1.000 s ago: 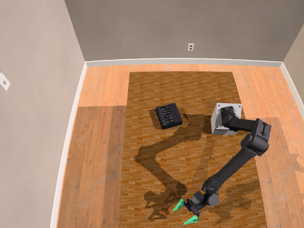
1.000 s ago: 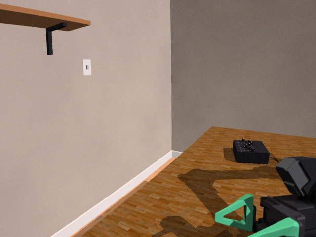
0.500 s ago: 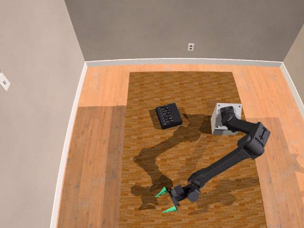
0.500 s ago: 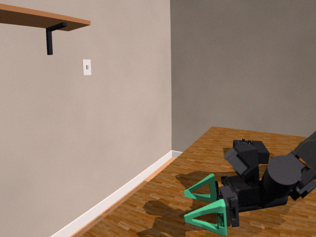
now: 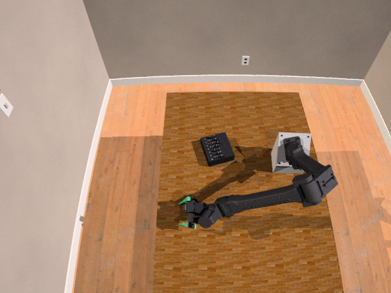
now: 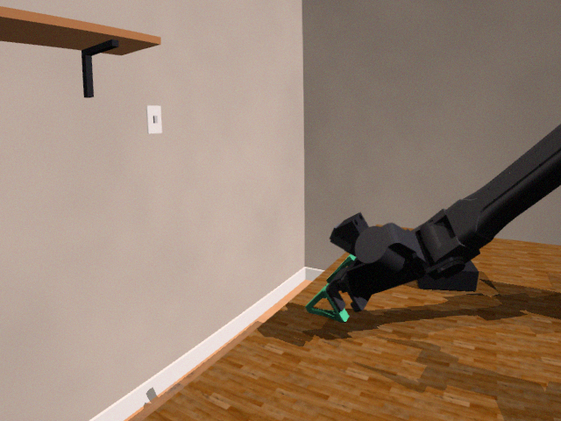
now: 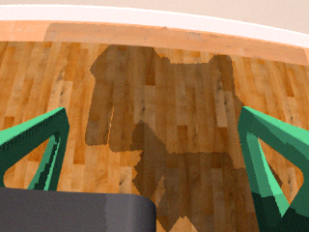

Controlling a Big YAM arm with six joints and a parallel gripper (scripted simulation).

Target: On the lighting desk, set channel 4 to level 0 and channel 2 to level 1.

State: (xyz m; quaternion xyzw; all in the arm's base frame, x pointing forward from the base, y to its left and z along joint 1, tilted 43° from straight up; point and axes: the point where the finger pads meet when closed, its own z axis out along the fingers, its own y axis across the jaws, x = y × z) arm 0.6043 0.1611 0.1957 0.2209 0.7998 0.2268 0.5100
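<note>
Now: hand 42 cm to the left of the channel 2 fader cap, 22 cm past it and 3 cm above it. Also, from my hand: channel 5 fader cap 35 cm to the right, 21 cm behind, 3 cm below; then master fader cap 31 cm to the right, 24 cm behind, 3 cm below; then channel 6 fader cap 33 cm to the right, 23 cm behind, 3 cm below.
</note>
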